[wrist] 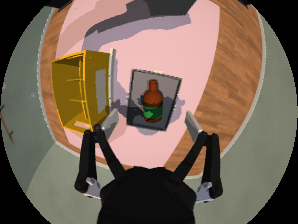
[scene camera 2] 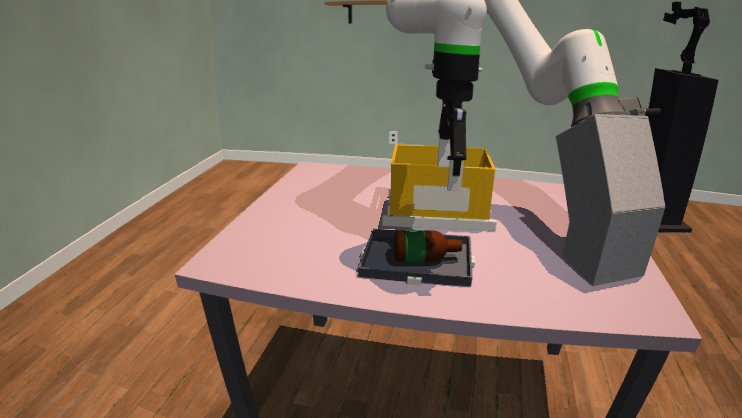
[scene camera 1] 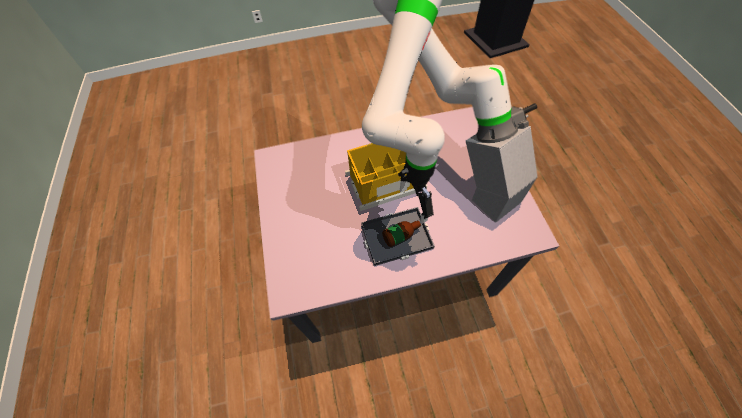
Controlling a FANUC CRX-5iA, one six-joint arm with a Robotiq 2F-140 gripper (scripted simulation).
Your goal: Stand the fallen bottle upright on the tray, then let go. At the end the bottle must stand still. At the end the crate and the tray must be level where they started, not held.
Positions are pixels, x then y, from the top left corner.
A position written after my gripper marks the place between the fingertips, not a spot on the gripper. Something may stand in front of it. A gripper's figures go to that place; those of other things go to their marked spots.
Scene:
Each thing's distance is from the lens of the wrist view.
my gripper point(wrist: 151, 115): 19 cm
yellow crate point(wrist: 94, 66): 30 cm

